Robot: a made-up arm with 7 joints.
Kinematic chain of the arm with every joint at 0, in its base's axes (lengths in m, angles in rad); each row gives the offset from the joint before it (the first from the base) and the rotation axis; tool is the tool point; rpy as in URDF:
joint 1: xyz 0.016 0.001 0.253 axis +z
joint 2: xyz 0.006 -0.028 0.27 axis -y
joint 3: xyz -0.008 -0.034 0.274 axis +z
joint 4: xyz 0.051 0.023 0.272 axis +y
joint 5: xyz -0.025 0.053 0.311 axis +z
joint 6: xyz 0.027 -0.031 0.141 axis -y
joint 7: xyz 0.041 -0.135 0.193 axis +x
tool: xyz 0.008 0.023 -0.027 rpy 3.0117 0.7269 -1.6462
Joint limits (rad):
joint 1: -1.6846..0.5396
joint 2: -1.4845..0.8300
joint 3: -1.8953..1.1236
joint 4: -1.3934..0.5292
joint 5: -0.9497..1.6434
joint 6: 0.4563..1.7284
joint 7: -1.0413..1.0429
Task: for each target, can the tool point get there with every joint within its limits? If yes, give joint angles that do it. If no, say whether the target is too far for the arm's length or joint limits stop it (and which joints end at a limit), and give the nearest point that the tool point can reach.
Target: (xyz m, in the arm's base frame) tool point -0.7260 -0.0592 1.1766
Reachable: yes | joints 0.0161 0.4671 -0.3532 -0.8051 0.7041 1.2563 -0.4352
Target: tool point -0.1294 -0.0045 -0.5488
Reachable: no: joint limits stop it (at a limit: joint 1, joint 2, joint 3, joint 4, joint 5, joint 6, joint 7) | nearest point 0.2164 0.4948 0.2856 | short by 1.032 m
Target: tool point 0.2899 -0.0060 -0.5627
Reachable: no: joint limits stop it (at a limit: joint 2, joint 3, joint 4, joint 5, joint 6, joint 7) | nearest point 0.5487 -0.0126 0.2856 | short by 0.887 m
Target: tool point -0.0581 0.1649 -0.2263
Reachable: no: joint limits stop it (at a limit: joint 1, joint 2, joint 3, joint 4, joint 5, joint 6, joint 7) | nearest point 0.2164 0.4948 0.2856 | short by 0.668 m
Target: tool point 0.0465 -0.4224 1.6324
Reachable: yes | joints -1.2583 -0.3431 0.3062 -0.1453 0.8771 0.6279 0.8103
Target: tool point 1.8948 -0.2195 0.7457
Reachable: no: too far | nearest point 1.2305 -0.1415 0.6667 | short by 0.674 m
